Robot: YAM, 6 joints.
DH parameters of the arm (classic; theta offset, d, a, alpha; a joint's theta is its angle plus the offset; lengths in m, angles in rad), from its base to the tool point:
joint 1: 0 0.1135 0.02 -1.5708
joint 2: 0 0 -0.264 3.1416
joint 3: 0.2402 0 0.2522 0
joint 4: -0.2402 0 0.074 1.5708
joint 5: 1.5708 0 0 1.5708
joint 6: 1.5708 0.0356 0 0
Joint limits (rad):
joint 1: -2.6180..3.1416
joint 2: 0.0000..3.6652
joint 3: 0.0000..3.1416
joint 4: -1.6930..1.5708
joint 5: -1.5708..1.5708
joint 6: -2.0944..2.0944
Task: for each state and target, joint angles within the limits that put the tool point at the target. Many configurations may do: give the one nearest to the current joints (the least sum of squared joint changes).
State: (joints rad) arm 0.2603 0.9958 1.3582 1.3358 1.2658 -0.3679
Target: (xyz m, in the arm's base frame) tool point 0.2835 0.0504 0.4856
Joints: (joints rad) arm 0.2922 1.4847 1.3711 1.2219 1.2174 -0.3679
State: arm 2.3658 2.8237 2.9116 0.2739 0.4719 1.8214
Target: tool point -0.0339 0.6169 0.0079
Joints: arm 1.6570 3.0792 2.5210 0.1293 0.5738 1.8214
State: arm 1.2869 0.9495 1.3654 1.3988 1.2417 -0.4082
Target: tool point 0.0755 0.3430 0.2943
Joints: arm 1.4499 1.6948 0.9527 1.2288 1.2323 -0.4082
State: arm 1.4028 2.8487 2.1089 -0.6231 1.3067 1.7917
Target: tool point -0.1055 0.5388 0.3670
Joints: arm 1.8231 2.4836 2.6582 -0.2826 1.1388 1.7917
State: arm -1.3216 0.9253 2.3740 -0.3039 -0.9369 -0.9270
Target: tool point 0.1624 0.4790 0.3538
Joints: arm -1.8364 0.1583 2.5794 -0.3926 -1.0542 -0.9270
